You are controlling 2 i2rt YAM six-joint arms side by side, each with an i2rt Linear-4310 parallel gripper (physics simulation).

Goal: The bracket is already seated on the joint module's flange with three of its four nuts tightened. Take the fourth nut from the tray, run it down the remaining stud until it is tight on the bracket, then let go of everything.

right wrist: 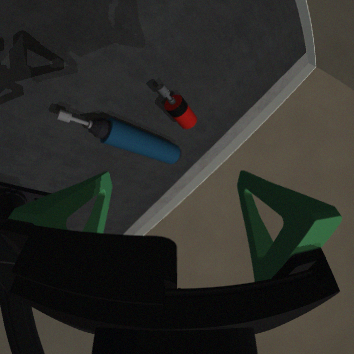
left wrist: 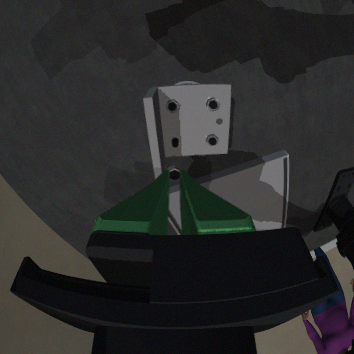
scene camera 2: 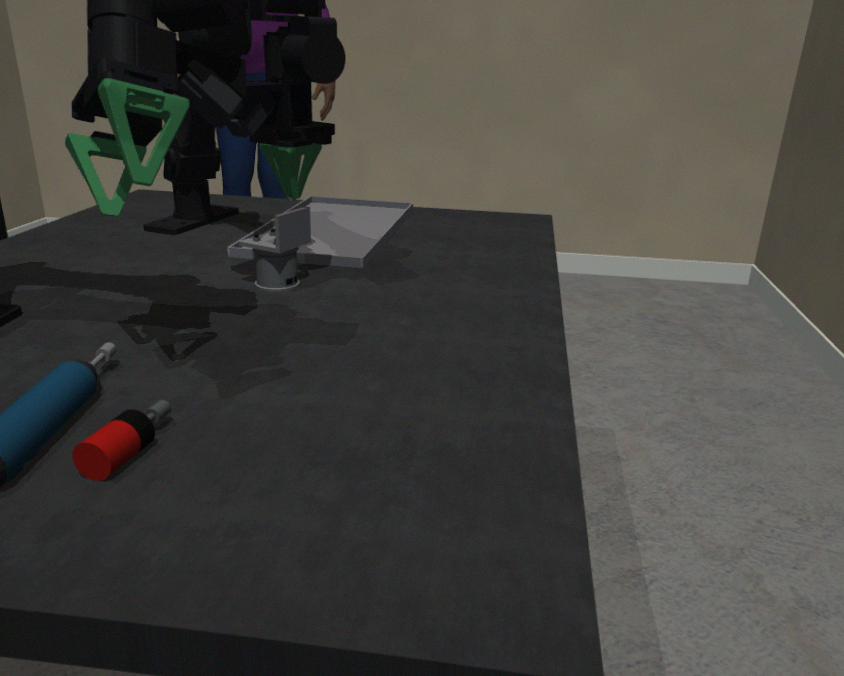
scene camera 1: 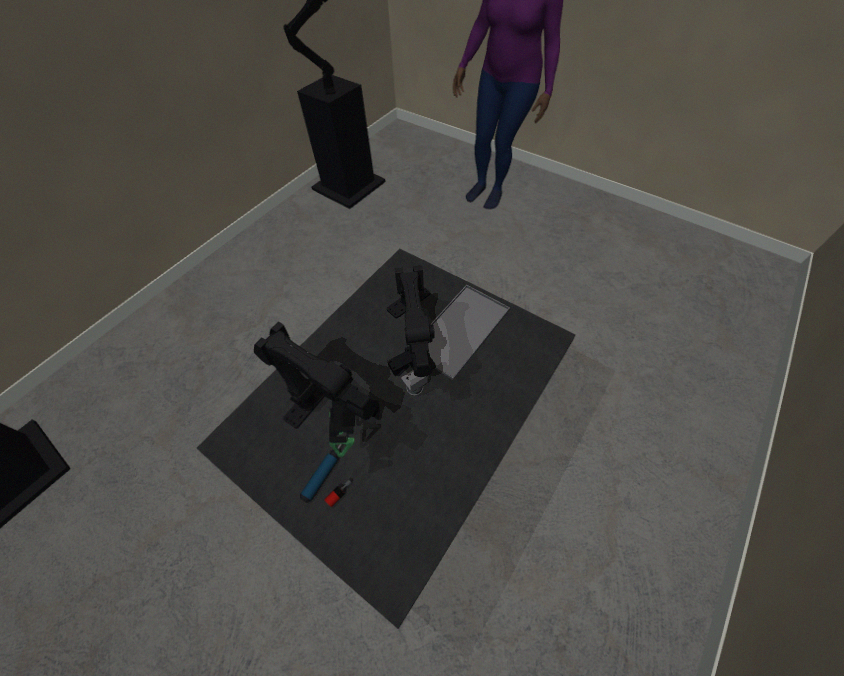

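Pixels of known places: left gripper, between the fingertips: point(left wrist: 174, 177) point(scene camera 2: 293, 198); right gripper, between the fingertips: point(right wrist: 174, 177) point(scene camera 2: 125, 200) point(scene camera 1: 340, 444); left arm's base, origin of its link: point(left wrist: 333, 201) point(scene camera 2: 194, 221); right arm's base, origin of its link: point(right wrist: 11, 196) point(scene camera 1: 308, 403).
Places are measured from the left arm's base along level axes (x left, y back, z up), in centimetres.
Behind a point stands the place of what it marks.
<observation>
The grey bracket point(scene camera 1: 415, 380) {x -25.5, y -33.7, z 6.6 cm} point(scene camera 2: 293, 228) {x -26.4, y -36.6, z 8.8 cm} point(left wrist: 200, 125) {x -25.2, y -32.5, z 6.6 cm} sits on the round joint module point(scene camera 2: 276, 271) {x -28.1, y -34.6, z 2.9 cm}. In the left wrist view three nuts point(left wrist: 172, 105) {x -27.7, y -34.6, z 7.4 cm} point(left wrist: 213, 104) {x -27.2, y -31.2, z 7.4 cm} point(left wrist: 212, 140) {x -23.8, y -31.6, z 7.4 cm} sit on its plate; the fourth stud place point(left wrist: 175, 142) {x -24.3, y -35.0, z 7.4 cm} shows dark, with no nut. My left gripper point(scene camera 2: 294, 196) {x -23.9, y -35.3, z 12.3 cm} point(left wrist: 174, 177) {x -23.9, y -35.3, z 12.3 cm} is shut on a small nut point(left wrist: 174, 175) {x -24.3, y -35.2, z 12.6 cm} at its fingertips. It is held above the table, off the bracket's plate edge, below the fourth stud place in the left wrist view. My right gripper point(scene camera 2: 127, 196) {x -60.6, y -40.1, z 19.1 cm} point(right wrist: 174, 177) {x -60.6, y -40.1, z 19.1 cm} is open and empty, high above the table.
The shallow grey tray point(scene camera 1: 487, 296) {x 26.1, y -22.0, z 1.4 cm} point(scene camera 2: 338, 261) {x -13.6, y -36.7, z 0.8 cm} point(left wrist: 286, 190) {x -9.3, y -17.8, z 1.5 cm} lies behind the bracket in scene camera 2. A blue tool point(scene camera 1: 319, 477) {x -71.2, y -38.1, z 3.9 cm} point(scene camera 2: 45, 408) {x -71.0, y -38.6, z 3.4 cm} point(right wrist: 142, 141) {x -69.2, y -37.5, z 3.8 cm} and a red tool point(scene camera 1: 333, 497) {x -71.4, y -46.1, z 3.3 cm} point(scene camera 2: 107, 447) {x -73.3, y -47.0, z 2.9 cm} point(right wrist: 185, 117) {x -71.3, y -45.5, z 3.4 cm} lie near the right arm. A person point(scene camera 1: 507, 91) stands beyond the table.
</observation>
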